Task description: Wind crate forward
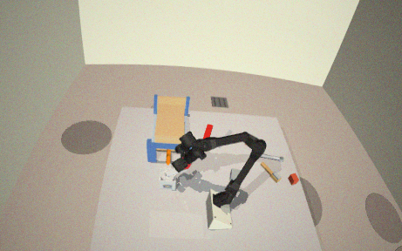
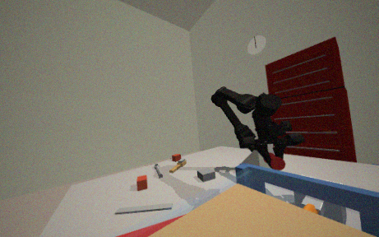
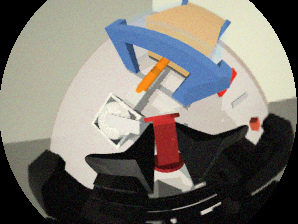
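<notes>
The winch handle is 3 cm behind my gripper tip, 2 cm to the left of it and 3 cm below it. From my gripper tip the other things lie so: red knob (1 cm behind, 1 cm to the right); blue frame (10 cm ahead, 8 cm to the left, 2 cm below); grey winch (7 cm behind, 7 cm to the left, 10 cm below).
</notes>
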